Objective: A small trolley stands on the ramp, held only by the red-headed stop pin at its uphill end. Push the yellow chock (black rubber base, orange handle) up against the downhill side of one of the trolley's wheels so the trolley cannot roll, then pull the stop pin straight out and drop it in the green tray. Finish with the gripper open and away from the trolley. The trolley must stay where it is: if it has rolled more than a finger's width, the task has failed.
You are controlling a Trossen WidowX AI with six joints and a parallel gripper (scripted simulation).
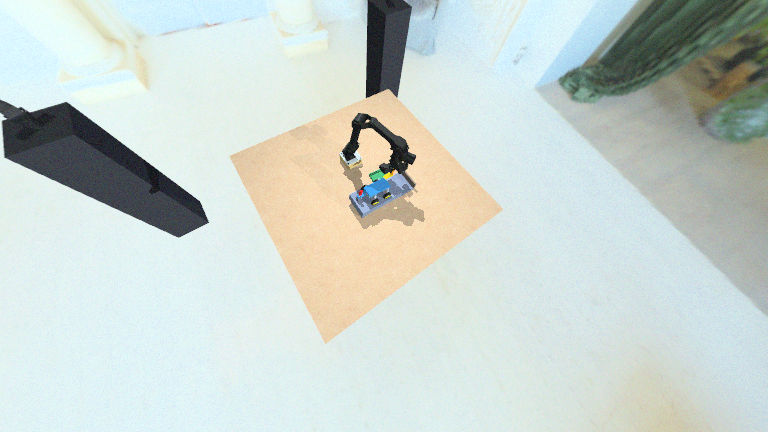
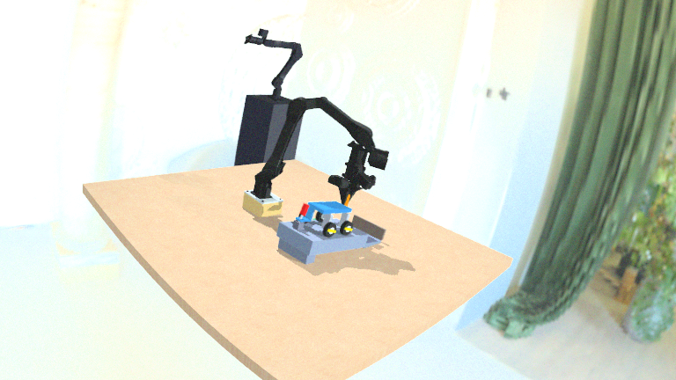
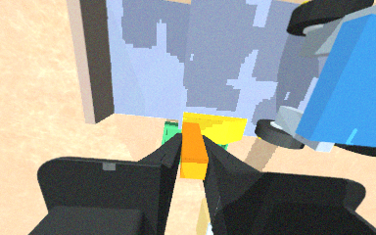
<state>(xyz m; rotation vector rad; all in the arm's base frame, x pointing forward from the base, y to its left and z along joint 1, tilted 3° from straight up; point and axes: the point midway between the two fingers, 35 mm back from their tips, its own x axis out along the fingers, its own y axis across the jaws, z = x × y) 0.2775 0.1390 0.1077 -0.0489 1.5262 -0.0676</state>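
My gripper tip is now 3 cm short of the red-headed stop pin, 25 cm to the left of it and 1 cm below it. The rest, counted from my gripper tip: green tray: 7 cm behind, 3 cm to the right, 13 cm below; then low wall: 5 cm ahead, 11 cm to the left, 9 cm below; then yellow chock: 2 cm to the right, 1 cm below.
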